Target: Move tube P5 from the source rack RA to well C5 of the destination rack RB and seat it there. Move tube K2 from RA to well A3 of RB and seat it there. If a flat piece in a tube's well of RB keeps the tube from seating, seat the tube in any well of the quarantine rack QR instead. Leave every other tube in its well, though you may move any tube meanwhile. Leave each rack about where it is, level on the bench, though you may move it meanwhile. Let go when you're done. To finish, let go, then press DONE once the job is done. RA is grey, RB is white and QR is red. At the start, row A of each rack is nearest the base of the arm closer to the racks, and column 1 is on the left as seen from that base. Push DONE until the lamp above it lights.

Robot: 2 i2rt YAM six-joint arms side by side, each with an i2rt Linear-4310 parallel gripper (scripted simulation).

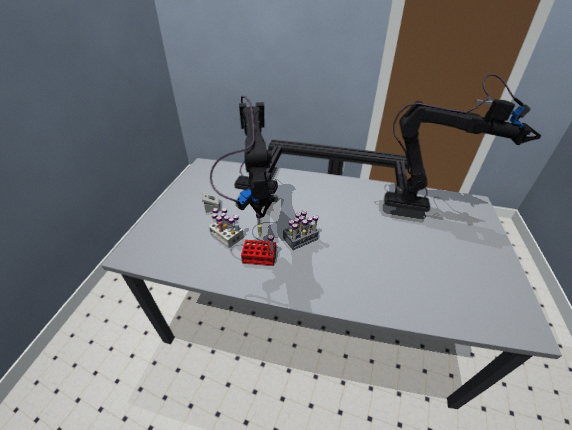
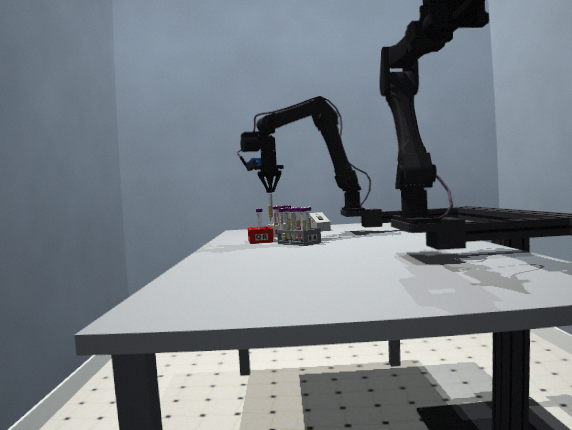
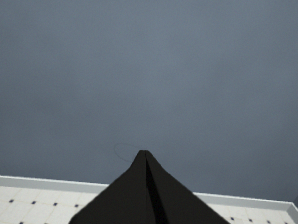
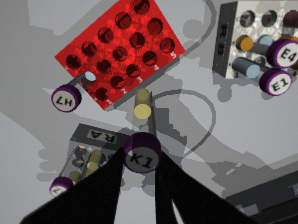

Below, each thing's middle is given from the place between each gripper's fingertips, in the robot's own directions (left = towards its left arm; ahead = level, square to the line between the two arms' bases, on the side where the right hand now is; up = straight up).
Now: the red rack QR (image 1: 260, 251) 5 cm ahead of my right hand (image 2: 270, 192) and 17 cm below it. From my right hand the other things lie so: grey rack RA (image 4: 92, 138) 9 cm behind, 15 cm to the left, 17 cm below.
I see the grey rack RA 230 mm ahead of my left hand, 880 mm to the right of it and 460 mm below it. Also, from my left hand: red rack QR (360 mm ahead, 1030 mm to the right, 460 mm below).
